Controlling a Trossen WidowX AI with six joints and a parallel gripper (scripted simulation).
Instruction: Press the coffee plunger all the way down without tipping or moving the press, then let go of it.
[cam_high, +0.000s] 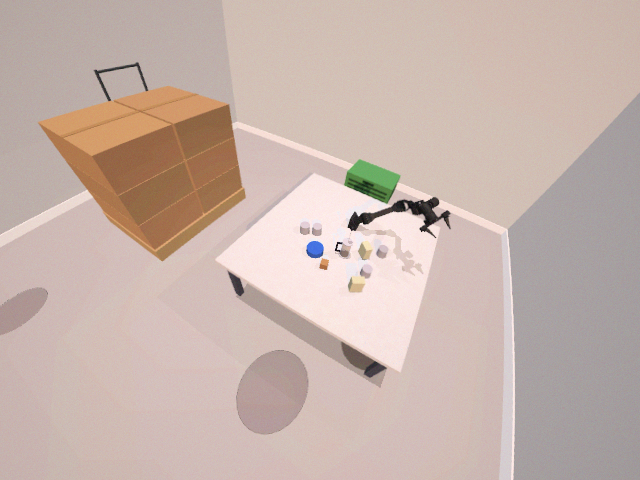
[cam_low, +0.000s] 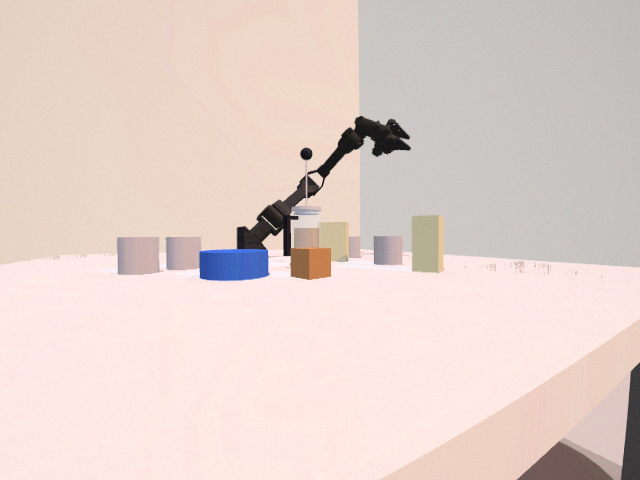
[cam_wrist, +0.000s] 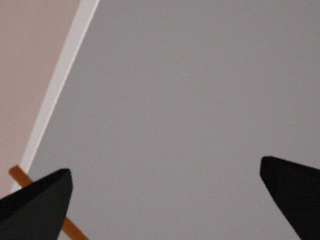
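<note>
Now: gripper tip 160 mm short of the coffee press, 500 mm to the left of it and 280 mm above it. From my gripper tip the other things lie so: orange cube 330 mm ahead, 550 mm to the right, 390 mm below; then blue disc 260 mm ahead, 670 mm to the right, 400 mm below.
</note>
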